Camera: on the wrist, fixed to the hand. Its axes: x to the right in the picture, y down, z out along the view.
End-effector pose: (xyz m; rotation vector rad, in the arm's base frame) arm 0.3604 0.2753 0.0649 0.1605 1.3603 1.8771
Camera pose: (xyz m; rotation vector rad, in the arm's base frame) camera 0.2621 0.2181 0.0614 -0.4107 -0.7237 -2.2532
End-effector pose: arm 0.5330 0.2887 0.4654 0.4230 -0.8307 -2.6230
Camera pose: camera 0.5558 0.1878 0.4181 0.1960 -0.1935 -1.0755
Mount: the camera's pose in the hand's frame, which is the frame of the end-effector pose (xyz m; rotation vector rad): 0.0300 0.0544 -0.0953 -0.3957 0.5489 1.5433
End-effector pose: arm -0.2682 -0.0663 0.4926 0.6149 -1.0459 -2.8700
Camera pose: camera -0.2663 -0.1715 0.4495 0.2696 -0.4227 -1.3419
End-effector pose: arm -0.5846 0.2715 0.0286 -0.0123 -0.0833 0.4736
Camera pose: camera -0.5748 0.3343 -0.0657 -0.6289 0.4162 1.9661
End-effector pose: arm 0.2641 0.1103 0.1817 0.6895 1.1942 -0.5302
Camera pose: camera 0.2486 0.2165 0.1439 1.1929 0.8638 1.2069
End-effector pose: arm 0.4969 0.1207 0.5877 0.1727 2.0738 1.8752
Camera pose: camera 0.4303 0.0469 0.6431 -0.8424 -0.8920 -1.6832
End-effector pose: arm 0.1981 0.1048 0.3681 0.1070 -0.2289 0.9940
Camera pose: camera 0.1817 0.1773 0.2820 -0.8244 0.0550 2.4146
